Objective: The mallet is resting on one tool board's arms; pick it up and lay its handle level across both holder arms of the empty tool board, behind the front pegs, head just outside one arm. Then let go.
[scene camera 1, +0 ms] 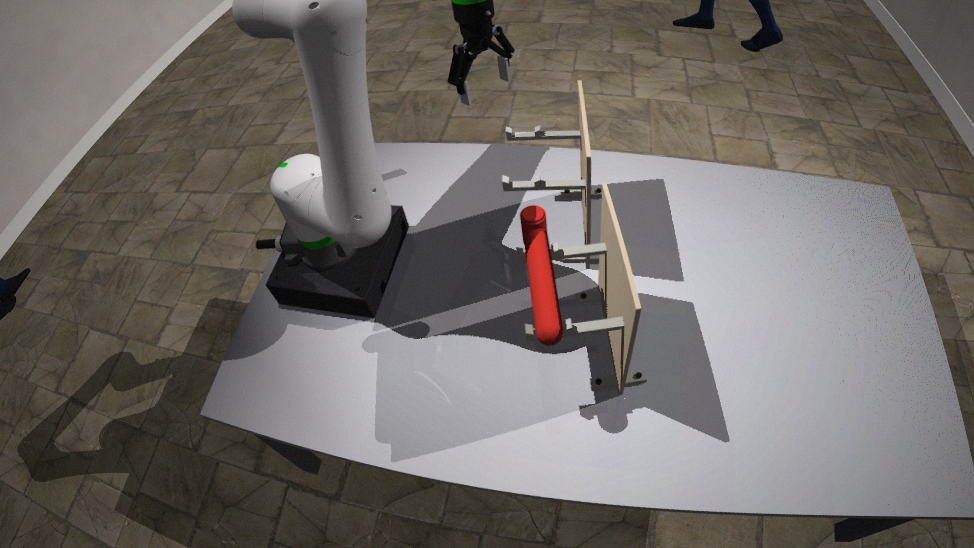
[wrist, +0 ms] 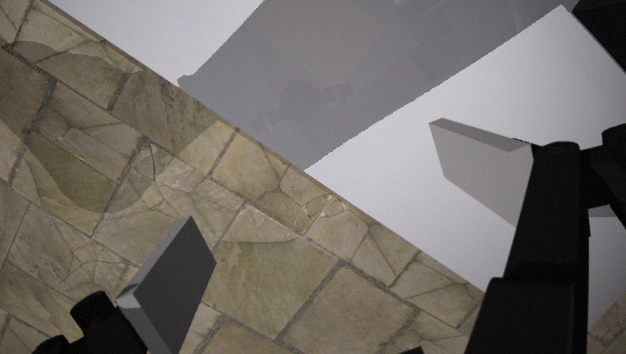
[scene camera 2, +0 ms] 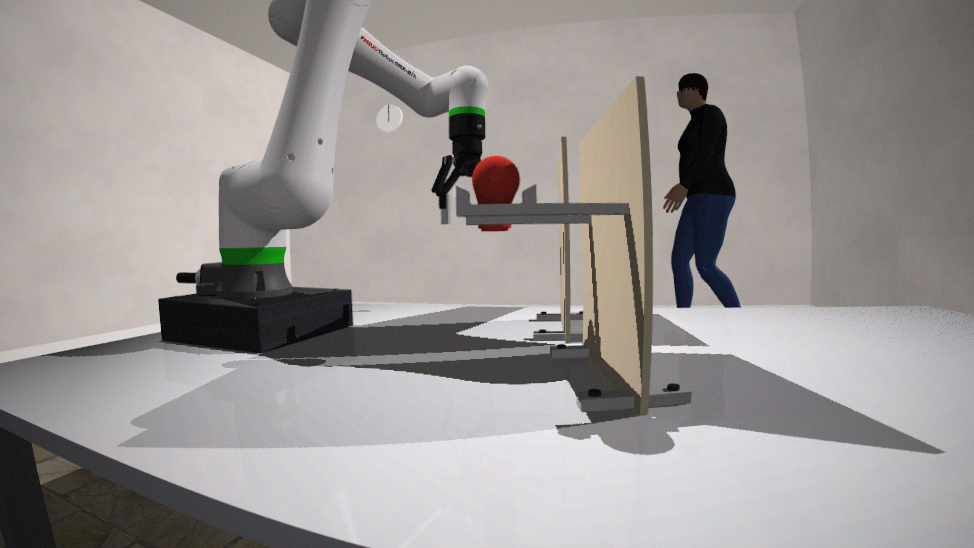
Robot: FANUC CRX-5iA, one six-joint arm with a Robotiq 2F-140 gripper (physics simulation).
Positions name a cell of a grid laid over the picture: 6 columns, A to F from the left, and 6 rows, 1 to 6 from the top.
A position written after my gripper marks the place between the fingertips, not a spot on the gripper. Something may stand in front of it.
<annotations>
My gripper shows in scene camera 1 (C2), in the wrist view (D4) and in scene camera 2 (C3). A red mallet shows in scene camera 1 (D4) and in scene camera 2 (D2); in the wrist view it is out of frame.
</annotations>
